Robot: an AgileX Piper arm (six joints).
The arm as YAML. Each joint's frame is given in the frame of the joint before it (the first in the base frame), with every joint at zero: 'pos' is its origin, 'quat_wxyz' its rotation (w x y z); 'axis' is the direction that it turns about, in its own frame. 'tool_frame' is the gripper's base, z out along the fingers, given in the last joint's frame.
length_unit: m
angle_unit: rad
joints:
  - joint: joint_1
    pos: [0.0, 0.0, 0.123]
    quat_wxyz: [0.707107, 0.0, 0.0, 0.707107]
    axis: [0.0, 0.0, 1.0]
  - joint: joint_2
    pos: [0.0, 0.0, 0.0]
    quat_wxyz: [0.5, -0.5, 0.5, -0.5]
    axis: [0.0, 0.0, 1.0]
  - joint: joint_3
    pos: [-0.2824, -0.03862, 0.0]
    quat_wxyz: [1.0, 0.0, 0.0, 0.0]
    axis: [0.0, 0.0, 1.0]
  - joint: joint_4
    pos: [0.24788, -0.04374, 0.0]
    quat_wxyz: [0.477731, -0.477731, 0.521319, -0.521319]
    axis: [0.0, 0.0, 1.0]
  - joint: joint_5
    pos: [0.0, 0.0, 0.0]
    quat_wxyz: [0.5, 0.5, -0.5, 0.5]
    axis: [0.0, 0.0, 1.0]
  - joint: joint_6
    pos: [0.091, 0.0, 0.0]
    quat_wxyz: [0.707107, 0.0, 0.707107, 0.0]
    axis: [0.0, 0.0, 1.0]
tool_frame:
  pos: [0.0, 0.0, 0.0]
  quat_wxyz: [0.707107, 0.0, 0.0, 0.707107]
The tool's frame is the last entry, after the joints.
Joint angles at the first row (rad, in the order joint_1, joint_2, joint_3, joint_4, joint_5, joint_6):
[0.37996 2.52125 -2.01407 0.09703 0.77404 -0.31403]
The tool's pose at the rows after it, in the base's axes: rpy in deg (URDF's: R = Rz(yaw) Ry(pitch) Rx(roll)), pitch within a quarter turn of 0, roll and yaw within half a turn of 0; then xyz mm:
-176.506 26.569 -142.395 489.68 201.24 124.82
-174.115 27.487 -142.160 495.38 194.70 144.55
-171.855 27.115 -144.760 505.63 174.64 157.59
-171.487 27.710 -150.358 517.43 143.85 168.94
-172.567 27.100 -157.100 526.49 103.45 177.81
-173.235 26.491 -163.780 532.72 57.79 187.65
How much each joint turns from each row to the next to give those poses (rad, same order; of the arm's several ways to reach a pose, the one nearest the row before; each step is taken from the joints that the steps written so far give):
[-0.00098 -0.05198 -0.02917 -0.00557 -0.00335 0.00041]
[-0.01028 -0.01711 -0.04246 -0.04441 0.03271 0.02279]
[-0.03423 0.00105 -0.05413 -0.06193 0.04880 0.05156]
[-0.05750 0.00001 -0.04338 -0.02944 0.03314 0.05485]
[-0.07662 0.00001 -0.03797 -0.00201 0.05329 0.03449]
[-0.08514 -0.00004 -0.04123 -0.00397 0.05476 0.02716]

